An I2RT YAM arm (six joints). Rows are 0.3 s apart.
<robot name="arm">
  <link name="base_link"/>
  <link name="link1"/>
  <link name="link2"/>
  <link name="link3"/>
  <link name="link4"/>
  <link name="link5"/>
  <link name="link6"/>
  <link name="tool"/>
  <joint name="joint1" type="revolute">
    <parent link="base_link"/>
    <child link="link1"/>
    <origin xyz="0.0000 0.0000 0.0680" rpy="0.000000 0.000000 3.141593"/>
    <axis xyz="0 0 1"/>
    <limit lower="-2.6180" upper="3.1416"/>
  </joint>
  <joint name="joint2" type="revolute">
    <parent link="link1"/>
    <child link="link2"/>
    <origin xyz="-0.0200 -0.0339 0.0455" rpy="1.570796 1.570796 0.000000"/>
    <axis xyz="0 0 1"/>
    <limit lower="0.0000" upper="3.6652"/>
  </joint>
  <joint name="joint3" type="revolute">
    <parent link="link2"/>
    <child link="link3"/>
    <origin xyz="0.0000 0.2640 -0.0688" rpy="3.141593 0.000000 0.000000"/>
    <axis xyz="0 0 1"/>
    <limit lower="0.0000" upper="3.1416"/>
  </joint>
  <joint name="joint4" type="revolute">
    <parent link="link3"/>
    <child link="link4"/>
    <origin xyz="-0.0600 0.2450 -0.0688" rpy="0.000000 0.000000 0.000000"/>
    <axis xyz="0 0 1"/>
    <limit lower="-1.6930" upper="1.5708"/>
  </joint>
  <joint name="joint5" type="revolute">
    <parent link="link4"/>
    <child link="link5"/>
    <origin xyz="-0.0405 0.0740 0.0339" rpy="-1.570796 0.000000 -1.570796"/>
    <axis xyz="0 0 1"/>
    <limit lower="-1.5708" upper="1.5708"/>
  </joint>
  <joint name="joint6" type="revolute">
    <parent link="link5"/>
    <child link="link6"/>
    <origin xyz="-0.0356 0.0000 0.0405" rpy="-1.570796 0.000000 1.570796"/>
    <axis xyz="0 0 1"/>
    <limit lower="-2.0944" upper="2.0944"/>
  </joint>
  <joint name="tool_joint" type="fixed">
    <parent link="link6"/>
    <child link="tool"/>
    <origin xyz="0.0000 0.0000 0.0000" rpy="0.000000 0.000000 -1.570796"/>
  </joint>
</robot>
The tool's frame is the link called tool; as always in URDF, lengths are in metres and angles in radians.
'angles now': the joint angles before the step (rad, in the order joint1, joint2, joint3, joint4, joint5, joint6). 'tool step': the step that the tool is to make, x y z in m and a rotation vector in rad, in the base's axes. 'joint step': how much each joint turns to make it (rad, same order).
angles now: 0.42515 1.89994 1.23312 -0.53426 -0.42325 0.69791
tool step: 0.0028 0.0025 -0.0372 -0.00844 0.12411 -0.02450
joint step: 0.00011 0.10681 0.00017 0.00752 -0.03354 0.04093
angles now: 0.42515 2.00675 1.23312 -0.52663 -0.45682 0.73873
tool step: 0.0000 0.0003 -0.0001 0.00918 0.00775 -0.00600
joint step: -0.00008 0.00070 -0.00021 0.00202 -0.00955 0.00982
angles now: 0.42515 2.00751 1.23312 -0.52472 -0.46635 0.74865
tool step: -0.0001 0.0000 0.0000 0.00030 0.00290 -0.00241
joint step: 0.00005 0.00005 0.00017 -0.00125 -0.00076 0.00309
